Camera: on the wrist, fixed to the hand. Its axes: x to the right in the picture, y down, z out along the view.
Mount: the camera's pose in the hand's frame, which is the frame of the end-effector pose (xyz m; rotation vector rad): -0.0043 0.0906 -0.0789 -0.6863 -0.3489 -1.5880
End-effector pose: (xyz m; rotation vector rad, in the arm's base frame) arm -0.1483 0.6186 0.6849 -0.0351 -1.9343 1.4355
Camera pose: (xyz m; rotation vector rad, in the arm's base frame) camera -0.1358 0.7163 0.6160 1.1865 -1.7143 -0.2871
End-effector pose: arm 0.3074 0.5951 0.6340 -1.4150 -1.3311 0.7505
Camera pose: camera 0.4094 0.5821 0.5718 -0.2509 -2.4936 -0.6165
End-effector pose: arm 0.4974 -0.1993 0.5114 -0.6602 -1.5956 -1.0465
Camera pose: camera 0.6115 -0.2266 0.5376 -0.1785 1.6267 2.3165
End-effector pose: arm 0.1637 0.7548 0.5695 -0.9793 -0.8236 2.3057
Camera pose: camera 0.2077 0.7156 0.4647 0.0837 -1.7076 0.7638
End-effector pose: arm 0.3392 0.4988 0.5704 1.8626 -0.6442 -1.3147
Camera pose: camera 0.4136 0.4715 0.6608 1.3484 1.3388 -2.3431
